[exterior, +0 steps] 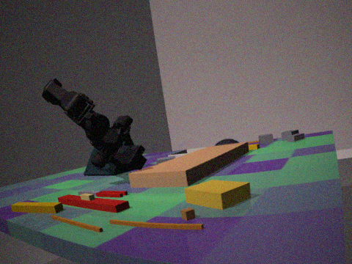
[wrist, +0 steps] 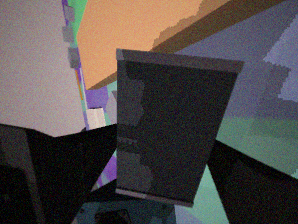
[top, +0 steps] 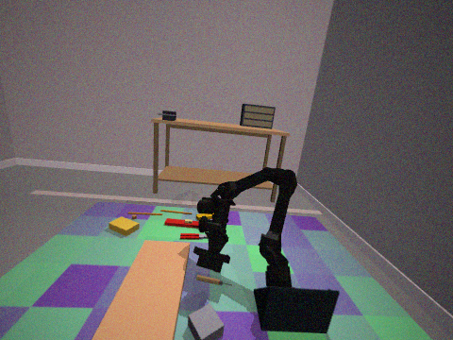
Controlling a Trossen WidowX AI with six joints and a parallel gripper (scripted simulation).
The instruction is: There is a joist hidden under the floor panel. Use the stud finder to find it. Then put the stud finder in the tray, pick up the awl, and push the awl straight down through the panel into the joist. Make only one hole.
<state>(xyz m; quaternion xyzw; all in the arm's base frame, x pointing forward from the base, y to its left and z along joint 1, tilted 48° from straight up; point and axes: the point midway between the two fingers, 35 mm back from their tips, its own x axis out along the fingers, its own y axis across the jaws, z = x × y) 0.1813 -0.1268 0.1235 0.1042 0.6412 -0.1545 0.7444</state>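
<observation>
Now: gripper tip 60 mm above the awl, 40 mm to the right of it and 20 mm past it. The rest, counted from my gripper tip: stud finder: 20 mm to the left, 20 mm below, 10 mm behind; yellow block: 390 mm ahead, 280 mm to the right, 60 mm below.
</observation>
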